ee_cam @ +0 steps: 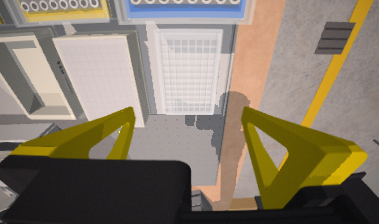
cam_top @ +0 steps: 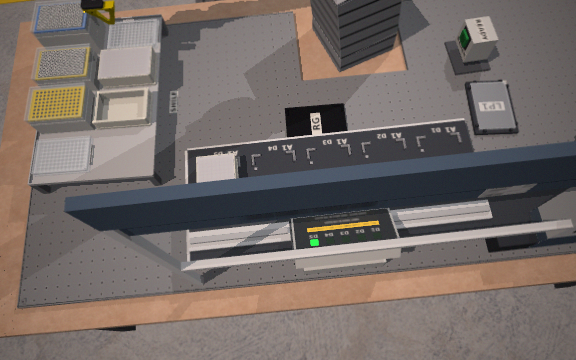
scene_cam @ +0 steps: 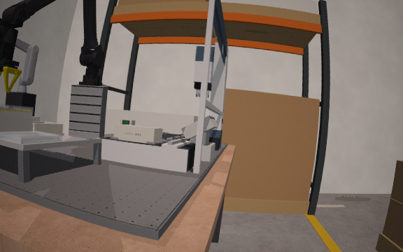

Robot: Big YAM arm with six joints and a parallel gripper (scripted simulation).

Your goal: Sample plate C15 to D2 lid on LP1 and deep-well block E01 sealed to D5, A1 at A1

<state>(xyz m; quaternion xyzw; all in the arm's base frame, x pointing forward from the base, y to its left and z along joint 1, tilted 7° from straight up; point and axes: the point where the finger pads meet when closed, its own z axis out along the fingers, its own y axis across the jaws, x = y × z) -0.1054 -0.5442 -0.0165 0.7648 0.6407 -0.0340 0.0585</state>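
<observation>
Right now the sample plate C15 is 11 cm below my hand and 1 cm to the left of it. The rest, counted from my hand: reservoir: 22 cm ahead, 11 cm below, 4 cm to the right; then shelf: 15 cm ahead, 12 cm below, 9 cm to the right; then shelf label: 18 cm ahead, 17 cm below, 7 cm to the left.
</observation>
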